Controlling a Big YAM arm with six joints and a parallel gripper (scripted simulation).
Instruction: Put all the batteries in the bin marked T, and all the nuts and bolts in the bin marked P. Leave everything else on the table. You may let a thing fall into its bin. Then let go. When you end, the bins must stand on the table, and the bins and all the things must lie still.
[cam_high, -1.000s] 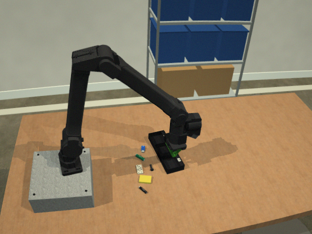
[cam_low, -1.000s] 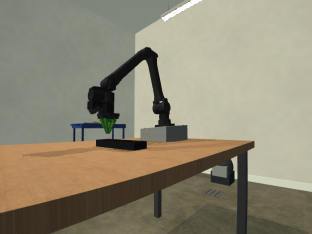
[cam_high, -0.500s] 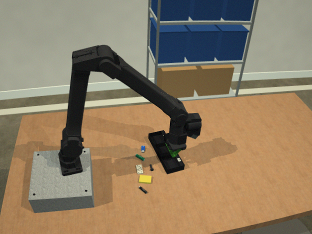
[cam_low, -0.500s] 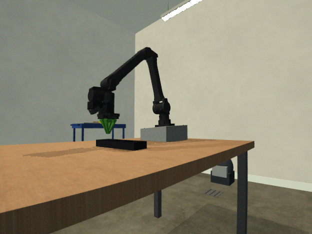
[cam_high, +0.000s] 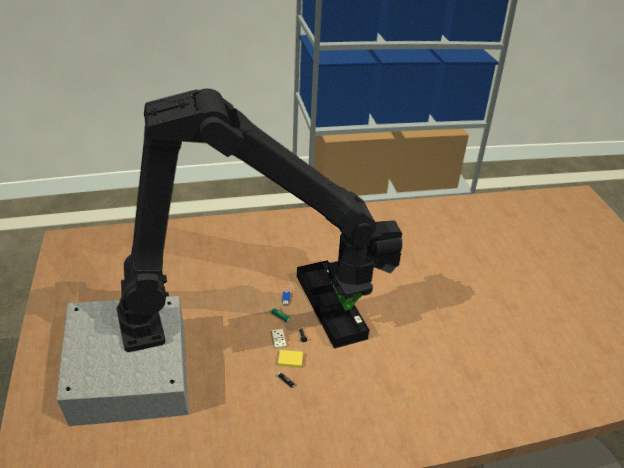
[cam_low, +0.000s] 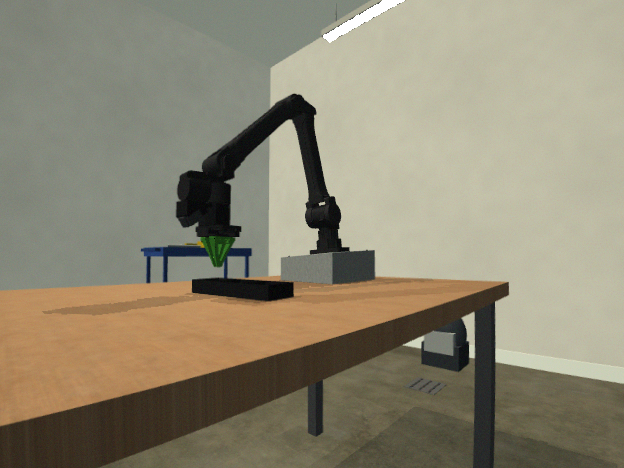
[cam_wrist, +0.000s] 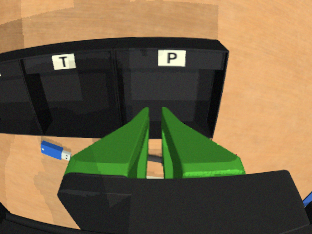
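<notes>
Right now my hand is 1 cm past the black tray, 7 cm to the right of it and 6 cm above it. From my hand the other things lie so: dark bolt: 10 cm behind, 7 cm below; white domino: 16 cm behind, 1 cm to the left, 7 cm below; green battery: 13 cm behind, 8 cm to the left, 6 cm below.
</notes>
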